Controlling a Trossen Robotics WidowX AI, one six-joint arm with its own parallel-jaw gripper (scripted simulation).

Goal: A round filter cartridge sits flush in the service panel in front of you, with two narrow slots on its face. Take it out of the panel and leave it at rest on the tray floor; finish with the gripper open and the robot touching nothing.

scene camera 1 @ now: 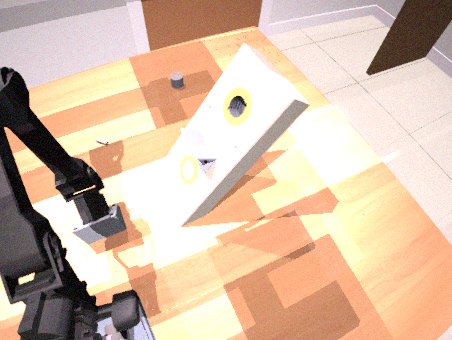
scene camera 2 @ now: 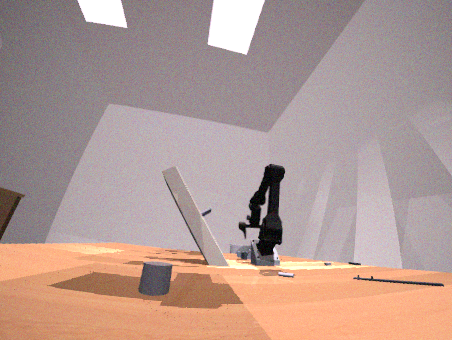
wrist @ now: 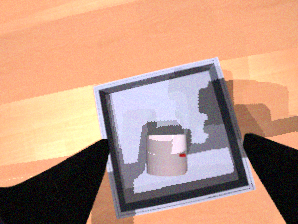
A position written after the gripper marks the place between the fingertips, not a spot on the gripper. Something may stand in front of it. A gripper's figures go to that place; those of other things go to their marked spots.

Labels:
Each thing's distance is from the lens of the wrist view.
gripper point(wrist: 175, 142): 11 cm
pale round filter cartridge point(wrist: 166, 155): 17 cm

